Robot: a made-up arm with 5 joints. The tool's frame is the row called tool.
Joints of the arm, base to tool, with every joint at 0 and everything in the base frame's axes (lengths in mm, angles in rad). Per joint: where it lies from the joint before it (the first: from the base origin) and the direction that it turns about. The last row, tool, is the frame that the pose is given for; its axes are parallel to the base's.
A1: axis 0 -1 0 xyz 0.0 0.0 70.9
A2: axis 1 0 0 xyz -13.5 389.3 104.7
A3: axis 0 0 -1 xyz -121.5 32.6 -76.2
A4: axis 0 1 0 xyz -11.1 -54.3 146.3
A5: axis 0 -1 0 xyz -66.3 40.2 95.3
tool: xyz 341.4 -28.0 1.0
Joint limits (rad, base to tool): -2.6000..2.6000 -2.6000..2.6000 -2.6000..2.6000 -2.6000..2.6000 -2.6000..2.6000
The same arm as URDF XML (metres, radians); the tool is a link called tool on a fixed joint. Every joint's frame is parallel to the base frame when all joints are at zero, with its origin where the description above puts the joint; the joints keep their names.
<robot name="arm">
  <link name="base"/>
  <link name="link1"/>
  <link name="link2"/>
  <link name="link3"/>
  <link name="link4"/>
  <link name="link5"/>
  <link name="tool"/>
  <joint name="A1" type="revolute">
    <parent link="base"/>
    <child link="link1"/>
    <origin xyz="0.0000 0.0000 0.0709" rpy="0.0000 0.0000 0.0000"/>
    <axis xyz="0 -1 0"/>
    <limit lower="-2.6000" upper="2.6000"/>
  </joint>
  <joint name="A2" type="revolute">
    <parent link="link1"/>
    <child link="link2"/>
    <origin xyz="-0.0135 0.3893 0.1047" rpy="0.0000 0.0000 0.0000"/>
    <axis xyz="1 0 0"/>
    <limit lower="-2.6000" upper="2.6000"/>
  </joint>
  <joint name="A3" type="revolute">
    <parent link="link2"/>
    <child link="link3"/>
    <origin xyz="-0.1215 0.0326 -0.0762" rpy="0.0000 0.0000 0.0000"/>
    <axis xyz="0 0 -1"/>
    <limit lower="-2.6000" upper="2.6000"/>
  </joint>
  <joint name="A4" type="revolute">
    <parent link="link3"/>
    <child link="link4"/>
    <origin xyz="-0.0111 -0.0543 0.1463" rpy="0.0000 0.0000 0.0000"/>
    <axis xyz="0 1 0"/>
    <limit lower="-2.6000" upper="2.6000"/>
  </joint>
  <joint name="A5" type="revolute">
    <parent link="link4"/>
    <child link="link5"/>
    <origin xyz="-0.0663 0.0402 0.0953" rpy="0.0000 0.0000 0.0000"/>
    <axis xyz="0 -1 0"/>
    <limit lower="-2.6000" upper="2.6000"/>
  </joint>
  <joint name="tool_joint" type="fixed">
    <parent link="link5"/>
    <child link="tool"/>
    <origin xyz="0.3414 -0.0280 0.0010" rpy="0.0000 0.0000 0.0000"/>
  </joint>
</robot>

